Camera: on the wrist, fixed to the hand. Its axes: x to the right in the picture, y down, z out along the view.
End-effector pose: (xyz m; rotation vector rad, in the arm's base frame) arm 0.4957 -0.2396 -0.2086 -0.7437 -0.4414 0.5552
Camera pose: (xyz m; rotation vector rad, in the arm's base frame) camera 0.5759 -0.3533 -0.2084 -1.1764 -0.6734 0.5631
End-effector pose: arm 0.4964 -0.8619 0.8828 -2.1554 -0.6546 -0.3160
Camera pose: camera 0.4379 -0.8971 1.0040 -2.6510 -0.6247 -0.3316
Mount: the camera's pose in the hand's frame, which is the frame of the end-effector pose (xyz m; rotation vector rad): -0.0079 -0.0941 -0.1022 -0.4659 -0.1205 0.0618
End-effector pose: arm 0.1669 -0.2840 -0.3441 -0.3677 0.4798 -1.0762
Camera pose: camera 0.0384 -0.3230 -0.3805 -0.8181 0.6295 -0.8699
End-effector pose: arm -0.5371 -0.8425 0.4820 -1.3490 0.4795 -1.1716
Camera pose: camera -0.6605 -0.8682 0.5409 -1.7778 0.7315 -0.9526
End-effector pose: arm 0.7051 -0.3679 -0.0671 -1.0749 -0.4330 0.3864
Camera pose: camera 0.7598 -0.4888 -0.0252 -1.5250 -0.6166 0.4170
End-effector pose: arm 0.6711 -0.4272 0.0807 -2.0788 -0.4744 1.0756
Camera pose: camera 0.7505 -0.4148 0.1943 -2.4503 -0.7861 1.2190
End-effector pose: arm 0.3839 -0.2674 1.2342 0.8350 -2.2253 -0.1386
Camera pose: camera 0.5068 -0.3211 1.2712 0.5112 -2.1958 -0.6641
